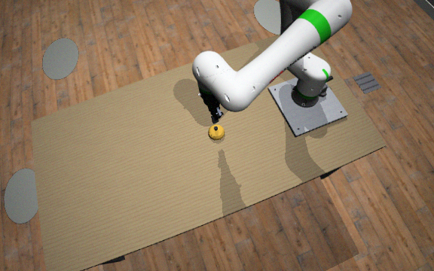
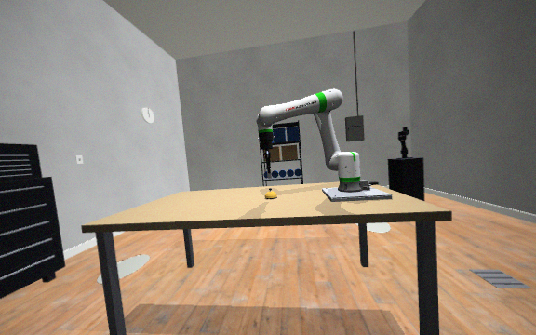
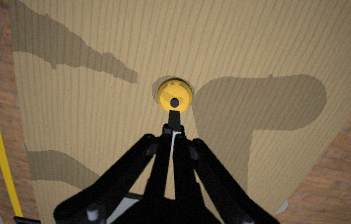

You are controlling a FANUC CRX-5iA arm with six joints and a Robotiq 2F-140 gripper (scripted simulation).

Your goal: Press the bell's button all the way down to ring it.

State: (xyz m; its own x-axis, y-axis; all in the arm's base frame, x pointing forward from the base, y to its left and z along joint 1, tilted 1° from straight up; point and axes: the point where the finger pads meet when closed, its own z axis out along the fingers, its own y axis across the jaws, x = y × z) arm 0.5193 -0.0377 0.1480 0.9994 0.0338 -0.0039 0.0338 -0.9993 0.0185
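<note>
Now: hand 11 cm above the black button. From my hand the other things lie so: small yellow bell 13 cm below.
</note>
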